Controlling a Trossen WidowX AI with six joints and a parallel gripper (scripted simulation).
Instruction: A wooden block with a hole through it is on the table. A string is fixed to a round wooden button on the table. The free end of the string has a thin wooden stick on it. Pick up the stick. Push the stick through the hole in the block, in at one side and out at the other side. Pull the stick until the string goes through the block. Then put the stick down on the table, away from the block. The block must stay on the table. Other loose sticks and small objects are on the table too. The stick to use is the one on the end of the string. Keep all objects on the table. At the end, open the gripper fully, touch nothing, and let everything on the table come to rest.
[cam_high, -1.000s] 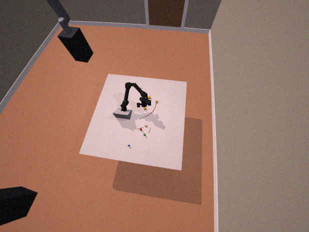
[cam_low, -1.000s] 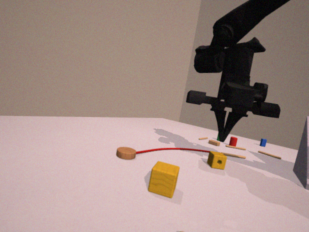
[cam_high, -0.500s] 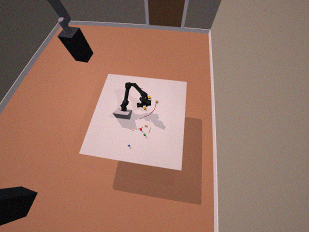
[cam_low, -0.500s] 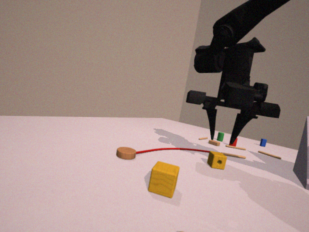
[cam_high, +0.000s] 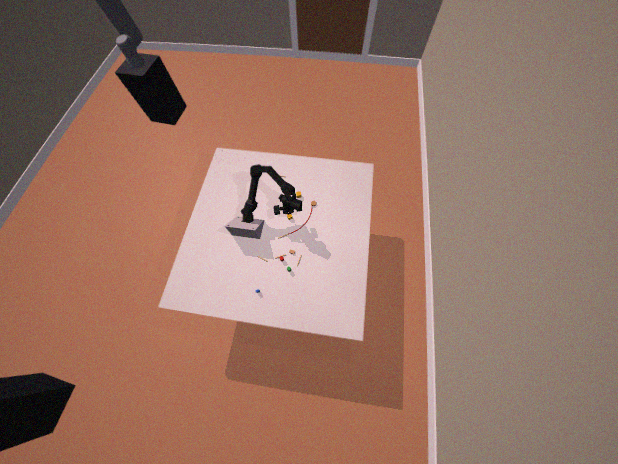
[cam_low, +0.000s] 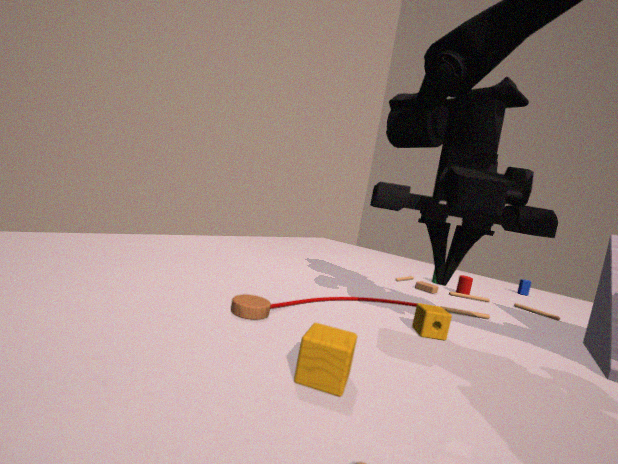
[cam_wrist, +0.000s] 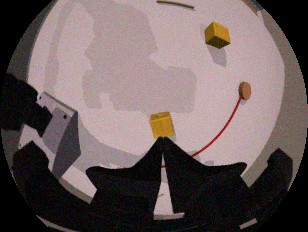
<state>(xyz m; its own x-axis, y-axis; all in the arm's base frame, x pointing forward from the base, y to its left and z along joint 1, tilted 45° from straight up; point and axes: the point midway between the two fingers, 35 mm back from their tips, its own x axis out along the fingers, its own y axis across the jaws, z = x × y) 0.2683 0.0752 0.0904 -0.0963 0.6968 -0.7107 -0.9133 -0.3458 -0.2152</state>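
My gripper tip is 10 mm short of the thin wooden stick, 140 mm to the left of it and 60 mm above it. From my gripper tip the other things lie so: short wooden piece 90 mm ahead, 250 mm to the right, 50 mm below; then yellow block 20 mm ahead, 190 mm to the left, 40 mm below; then round wooden button 140 mm ahead, 150 mm to the left, 50 mm below.
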